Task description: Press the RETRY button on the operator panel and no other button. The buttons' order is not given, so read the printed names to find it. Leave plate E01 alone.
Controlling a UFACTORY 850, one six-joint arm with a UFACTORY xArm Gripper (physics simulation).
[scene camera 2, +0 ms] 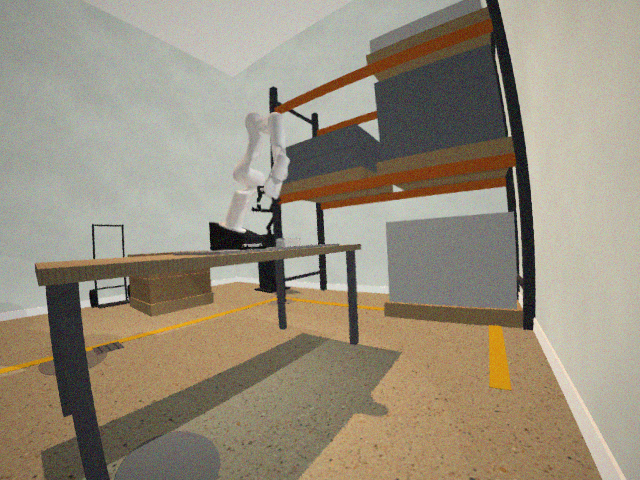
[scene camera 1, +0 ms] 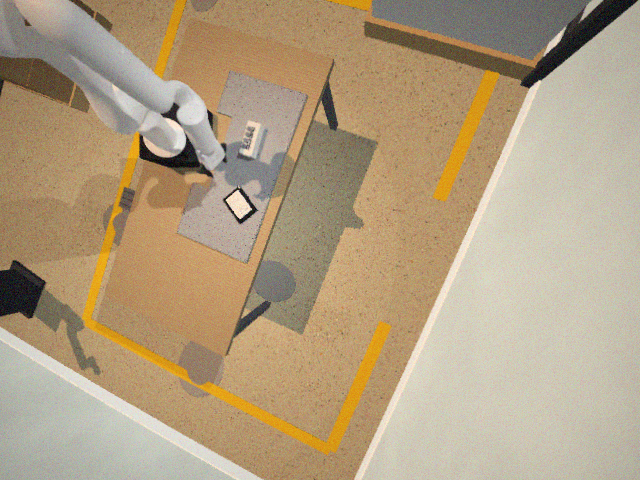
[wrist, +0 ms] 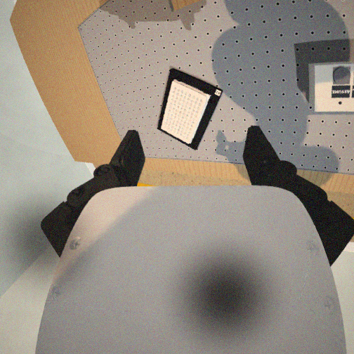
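Observation:
The operator panel [scene camera 1: 251, 139] [wrist: 327, 104] is a white box with a row of dark buttons on the grey perforated board. In the wrist view it is cut off at the right edge. One round dark button [wrist: 341, 75] there has an upside-down label that seems to read RESUME. The RETRY name cannot be read in any view. A black-rimmed plate [scene camera 1: 239, 205] [wrist: 186, 111] with a pale gridded face lies on the board, apart from the panel. Its small corner tag is too small to read surely. My gripper [wrist: 192, 142] is open and empty, above the board, with the plate showing between and beyond its fingertips.
The perforated board [scene camera 1: 206, 222] [wrist: 115, 65] lies on the wooden table [scene camera 1: 155, 289] [scene camera 2: 155, 260]. The arm's black base [scene camera 2: 222, 236] stands on the table. A tall rack [scene camera 2: 522, 217] with grey boxes stands behind. The arm's shadow falls across the board between plate and panel.

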